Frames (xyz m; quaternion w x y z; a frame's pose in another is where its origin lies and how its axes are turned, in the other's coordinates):
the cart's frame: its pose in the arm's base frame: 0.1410 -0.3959 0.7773 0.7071 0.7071 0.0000 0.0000
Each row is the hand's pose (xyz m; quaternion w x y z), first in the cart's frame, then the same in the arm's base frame.
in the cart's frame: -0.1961 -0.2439 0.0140 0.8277 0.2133 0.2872 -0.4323
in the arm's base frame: -0.0551 -0.4099 0.5334 0.4345 0.7361 0.5088 -0.1026
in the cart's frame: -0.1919 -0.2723 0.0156 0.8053 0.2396 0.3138 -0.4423
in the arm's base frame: -0.0509 -0.4115 0.5050 0.4000 0.7388 0.5346 -0.0909
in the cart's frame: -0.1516 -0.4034 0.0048 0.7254 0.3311 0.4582 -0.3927
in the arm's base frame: -0.0106 -0.4007 0.3739 0.2788 0.7471 0.6017 0.0463
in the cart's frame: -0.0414 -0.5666 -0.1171 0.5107 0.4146 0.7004 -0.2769
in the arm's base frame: 0.0996 -0.2788 0.2107 0.0680 0.6543 0.6911 0.2995
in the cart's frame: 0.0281 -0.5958 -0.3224 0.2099 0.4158 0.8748 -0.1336
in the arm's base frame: 0.1691 -0.0735 0.1815 0.1456 -0.4424 -0.7130 -0.5241
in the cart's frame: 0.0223 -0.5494 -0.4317 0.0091 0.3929 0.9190 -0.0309
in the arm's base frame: 0.1633 0.0358 0.2279 0.2714 -0.2843 -0.6717 -0.6280
